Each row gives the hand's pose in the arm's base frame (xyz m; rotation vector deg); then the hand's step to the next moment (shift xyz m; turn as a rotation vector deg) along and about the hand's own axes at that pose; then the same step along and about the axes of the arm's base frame.
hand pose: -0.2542 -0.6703 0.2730 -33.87 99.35 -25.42
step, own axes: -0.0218 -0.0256 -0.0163 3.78 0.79 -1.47
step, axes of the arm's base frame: -0.0080 -0.0076 0.0357 -2.23 -1.66 -3.05
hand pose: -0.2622 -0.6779 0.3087 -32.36 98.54 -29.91
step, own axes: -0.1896 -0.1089 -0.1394 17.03 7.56 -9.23
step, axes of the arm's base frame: -0.0898 0.0391 0.2401 -12.98 -4.25 -15.68
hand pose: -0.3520 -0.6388 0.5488 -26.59 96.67 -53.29
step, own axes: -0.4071 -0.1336 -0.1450 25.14 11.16 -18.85
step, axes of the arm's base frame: -0.0243 0.2565 0.3717 -24.04 -4.47 -22.67
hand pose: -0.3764 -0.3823 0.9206 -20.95 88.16 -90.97
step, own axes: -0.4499 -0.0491 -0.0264 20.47 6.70 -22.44
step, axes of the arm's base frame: 0.2225 0.3419 0.1977 -25.61 0.70 -17.64
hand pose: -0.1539 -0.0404 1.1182 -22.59 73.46 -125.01
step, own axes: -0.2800 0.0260 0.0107 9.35 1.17 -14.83
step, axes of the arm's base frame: 0.2359 0.1532 -0.0078 -14.67 4.23 -8.69
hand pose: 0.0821 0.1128 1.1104 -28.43 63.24 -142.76
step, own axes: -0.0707 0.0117 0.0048 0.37 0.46 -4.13
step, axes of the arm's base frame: 0.0659 0.0225 -0.0176 -2.12 2.13 -2.89
